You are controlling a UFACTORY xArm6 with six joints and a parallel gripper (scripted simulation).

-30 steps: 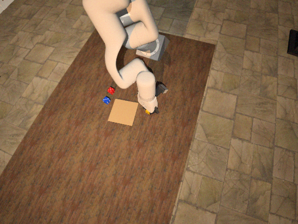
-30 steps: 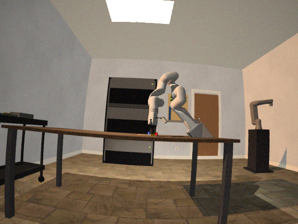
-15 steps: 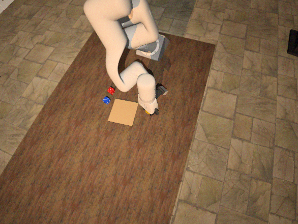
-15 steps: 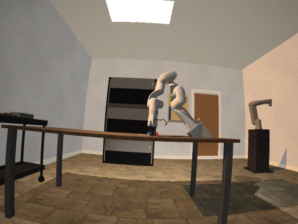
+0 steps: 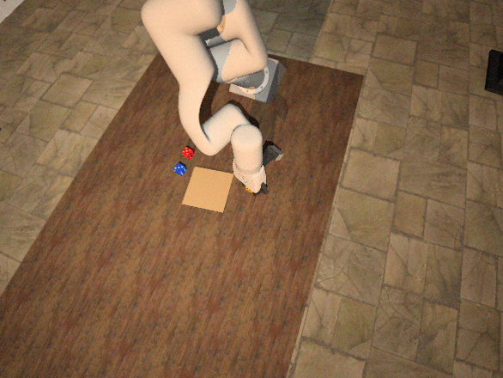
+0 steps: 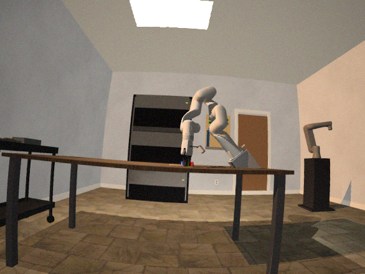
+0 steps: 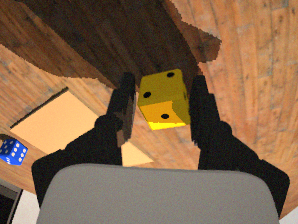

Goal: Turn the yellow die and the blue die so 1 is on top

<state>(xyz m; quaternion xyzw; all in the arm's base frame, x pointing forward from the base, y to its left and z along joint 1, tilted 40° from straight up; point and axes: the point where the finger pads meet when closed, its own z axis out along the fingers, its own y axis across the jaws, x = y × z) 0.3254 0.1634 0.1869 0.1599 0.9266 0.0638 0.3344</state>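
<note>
My gripper is now 1 cm above the yellow die. The rest, counted from my hand: red die (26 cm to the right, 2 cm behind, 1 cm below); then tan mat (13 cm to the right, 6 cm ahead, 2 cm below); then blue die (25 cm to the right, 4 cm ahead, 1 cm below).
</note>
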